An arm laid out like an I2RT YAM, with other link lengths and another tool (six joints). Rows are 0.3 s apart.
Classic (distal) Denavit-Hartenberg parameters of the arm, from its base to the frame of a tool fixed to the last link. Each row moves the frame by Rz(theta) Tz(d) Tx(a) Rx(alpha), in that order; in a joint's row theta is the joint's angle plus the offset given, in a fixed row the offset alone. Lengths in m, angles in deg.
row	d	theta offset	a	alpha
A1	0.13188	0	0.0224	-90
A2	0	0	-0.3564	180
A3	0	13.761	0.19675	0
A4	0.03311	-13.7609	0.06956	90
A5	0.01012	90	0	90
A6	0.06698	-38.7	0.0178	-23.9
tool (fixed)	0.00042	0	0	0
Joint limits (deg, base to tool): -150..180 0..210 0..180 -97..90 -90..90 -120..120
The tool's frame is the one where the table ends.
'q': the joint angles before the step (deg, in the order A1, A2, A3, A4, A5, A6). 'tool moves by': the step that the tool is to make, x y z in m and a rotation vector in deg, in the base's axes. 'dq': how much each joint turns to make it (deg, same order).
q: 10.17, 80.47, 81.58, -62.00, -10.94, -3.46
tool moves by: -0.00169, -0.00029, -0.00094, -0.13, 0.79, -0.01
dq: 0.00, -0.01, 0.00, -0.80, 0.00, 0.02
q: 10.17, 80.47, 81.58, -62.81, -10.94, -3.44
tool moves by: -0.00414, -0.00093, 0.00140, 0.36, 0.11, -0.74
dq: 0.00, -0.62, 0.00, -0.50, 0.02, 0.85
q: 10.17, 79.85, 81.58, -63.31, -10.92, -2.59
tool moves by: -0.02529, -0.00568, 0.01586, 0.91, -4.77, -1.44
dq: -0.02, -5.07, 0.00, 0.02, 0.69, 1.27
